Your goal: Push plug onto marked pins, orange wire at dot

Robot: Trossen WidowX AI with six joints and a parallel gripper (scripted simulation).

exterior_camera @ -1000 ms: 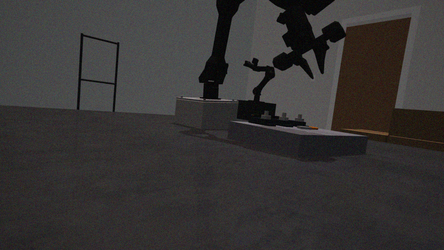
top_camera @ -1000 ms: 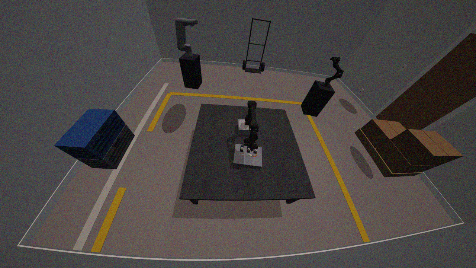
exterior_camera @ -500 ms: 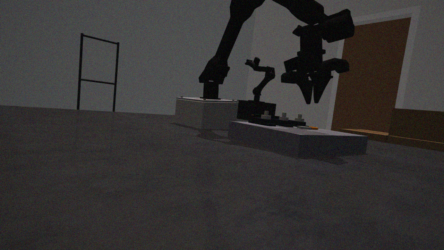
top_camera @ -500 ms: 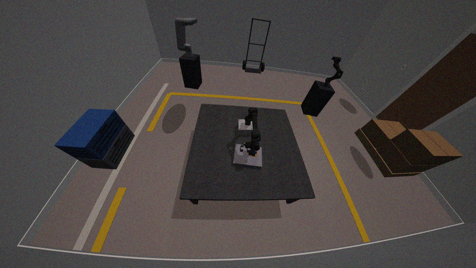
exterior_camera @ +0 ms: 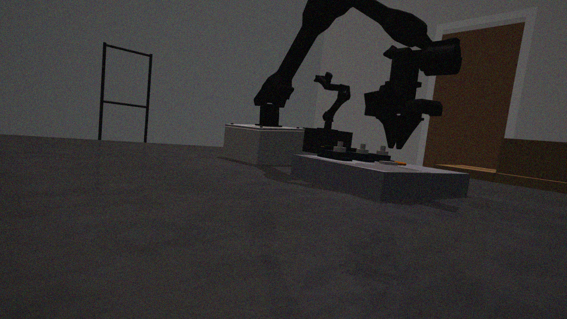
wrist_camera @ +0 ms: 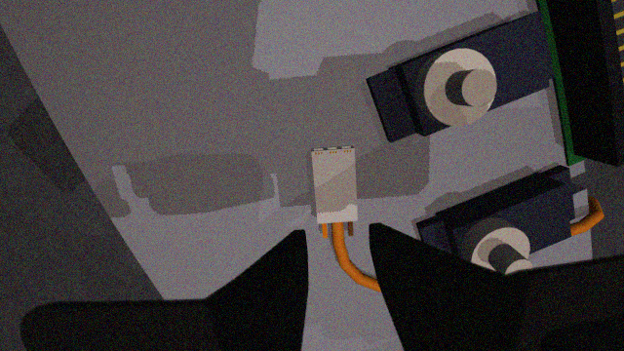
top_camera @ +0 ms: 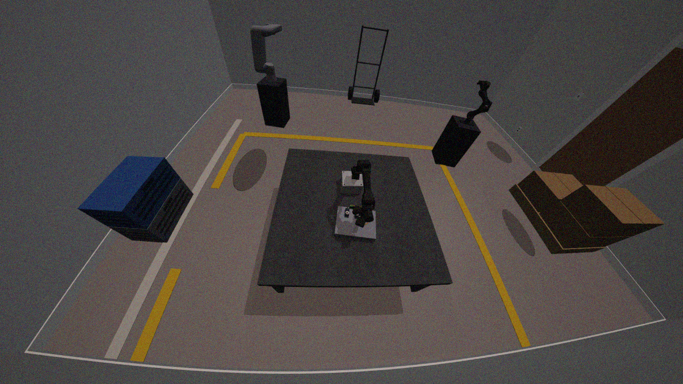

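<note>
Right now my gripper tip is 6 cm above the grey base plate, 3 cm to the left of it and 3 cm short of it. Round my gripper tip: green band (12 cm behind, 9 cm to the right, 1 cm below).
</note>
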